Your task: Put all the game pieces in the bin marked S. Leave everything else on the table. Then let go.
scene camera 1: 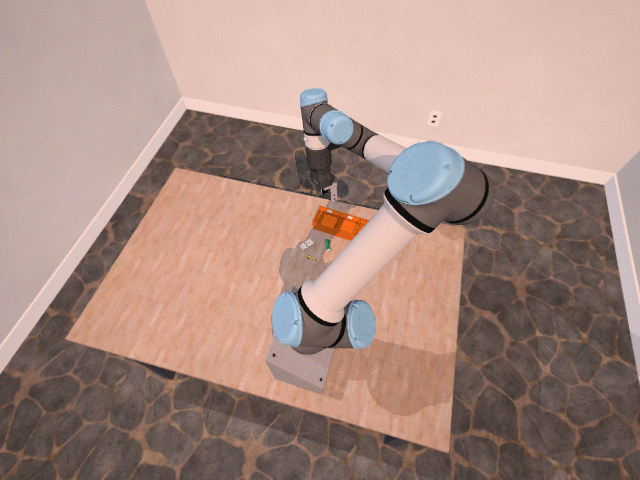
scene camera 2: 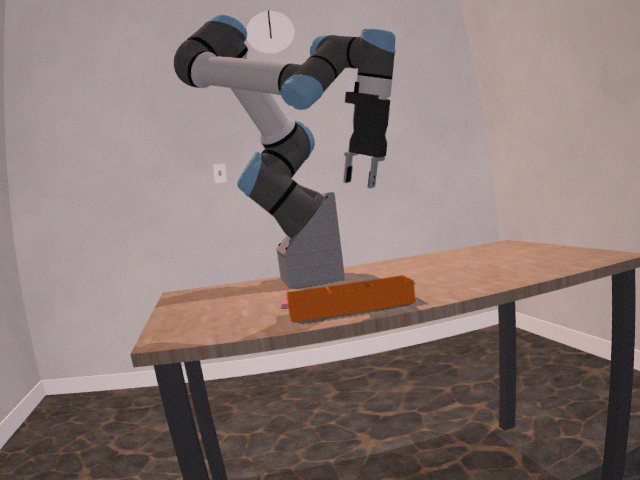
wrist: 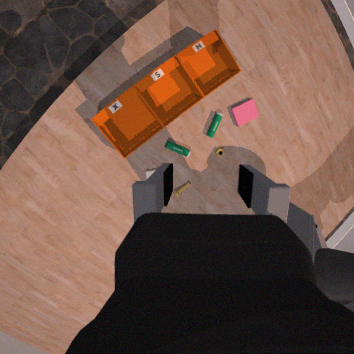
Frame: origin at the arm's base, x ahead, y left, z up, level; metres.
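Where they show: gripper, between the fingertips: [scene camera 1: 329, 196] [scene camera 2: 359, 184] [wrist: 205, 177]; arm's base, origin of its link: [scene camera 2: 307, 217] [wrist: 320, 282].
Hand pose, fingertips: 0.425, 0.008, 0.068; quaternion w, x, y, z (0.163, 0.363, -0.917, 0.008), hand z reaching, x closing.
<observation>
Each offset is from my fingertips to the top centre of the thing, as dx, dy, dz. "pt": to the spot under its first point.
A white tile with dark marks, like a domino @[-0.052, +0.075, -0.242] [scene camera 1: 306, 244] [wrist: 150, 173], lies flat on the table near the orange bins; in the wrist view a finger hides most of it. The bin marked S @[+0.045, -0.065, -0.203] [scene camera 1: 349, 225] [wrist: 167, 90] is the middle compartment of the orange three-part row, between X and H. No piece shows inside it in the wrist view. My gripper [scene camera 1: 329, 191] [scene camera 2: 359, 183] [wrist: 205, 177] is open and empty, pointing down high above the bin row's side of the table.
Two green cylinders, like batteries @[-0.043, -0.005, -0.235] [wrist: 177, 148] @[-0.064, -0.088, -0.235] [wrist: 215, 125], a yellow screw @[-0.106, +0.049, -0.236] [scene camera 1: 310, 257] [wrist: 182, 188], a brass nut @[-0.113, -0.057, -0.241] [wrist: 220, 152] and a pink block @[-0.094, -0.152, -0.239] [scene camera 2: 284, 304] [wrist: 244, 112] lie near the bins. Bin X @[pt +0.057, +0.014, -0.242] [wrist: 130, 120] and bin H @[pt +0.030, -0.157, -0.242] [wrist: 205, 62] flank S.
</observation>
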